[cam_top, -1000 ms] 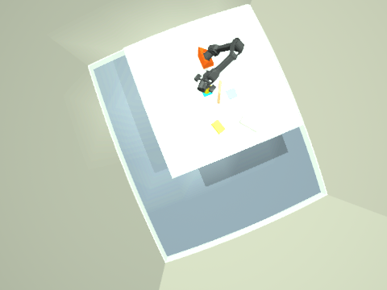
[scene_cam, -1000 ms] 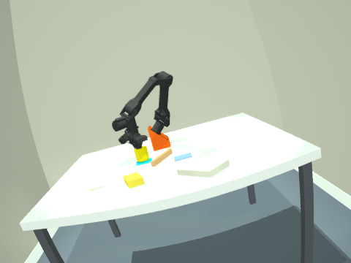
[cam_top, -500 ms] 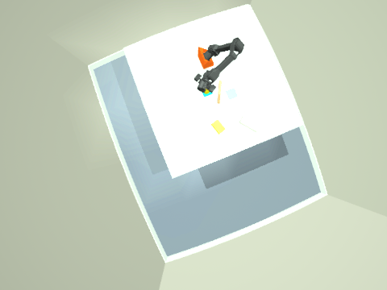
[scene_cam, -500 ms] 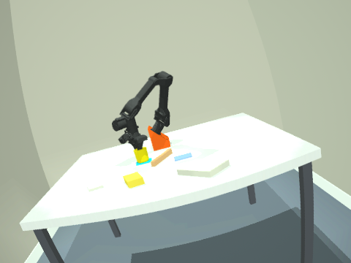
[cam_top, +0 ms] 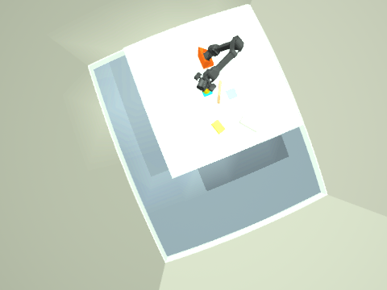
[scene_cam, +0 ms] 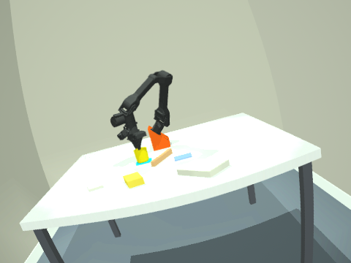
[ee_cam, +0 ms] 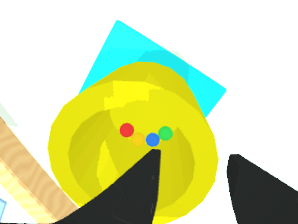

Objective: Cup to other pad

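Now: the yellow cup 3 cm below my gripper tip, 2 cm ahead of it and 1 cm to the left of it. From my gripper tip the other things lie so: blue marble (5 cm below, 3 cm to the left, 1 cm ahead); green marble (5 cm below, 2 cm to the left); red marble (5 cm below, 3 cm to the left, 2 cm ahead).
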